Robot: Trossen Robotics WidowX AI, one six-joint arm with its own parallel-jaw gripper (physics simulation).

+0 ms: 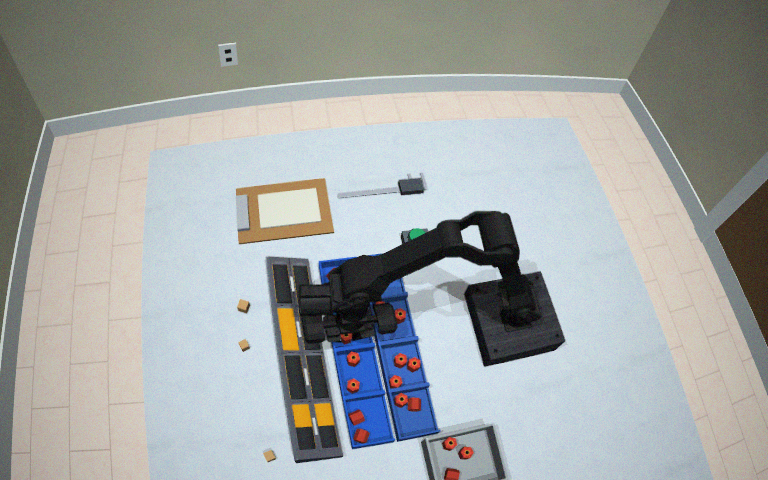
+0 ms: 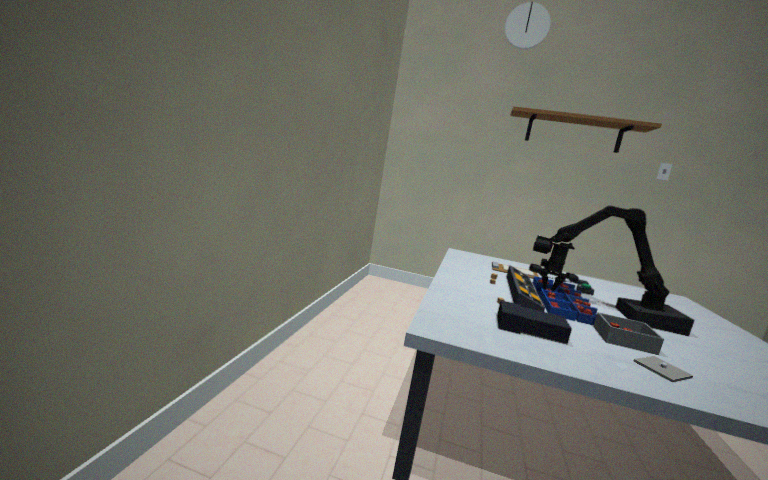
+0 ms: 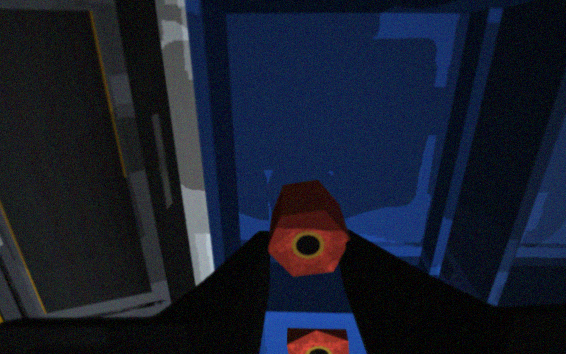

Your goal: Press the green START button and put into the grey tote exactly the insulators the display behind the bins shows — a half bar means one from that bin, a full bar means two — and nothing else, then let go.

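My gripper (image 2: 550, 287) (image 3: 303, 241) points down into the second bin from the back in the left column. It is shut on a red insulator (image 1: 346, 337) (image 3: 307, 257), with a finger against each side; no lift off the bin floor can be made out. Another insulator (image 3: 318, 344) lies beyond the divider. The display (image 1: 318, 453) shows one full amber bar and two half bars at its front end; the arm partly hides it. The grey tote (image 1: 498, 450) (image 2: 637, 340) holds several insulators (image 1: 450, 443). The green button (image 1: 416, 233) is partly behind the arm.
Other blue bins (image 1: 368, 394) hold more red insulators. A clipboard (image 1: 288, 207) and a caliper (image 1: 411, 186) lie at the back. Small wooden blocks (image 1: 242, 305) lie left of the display. A long black box (image 2: 532, 323) and a flat plate (image 2: 673, 370) are near the table edge.
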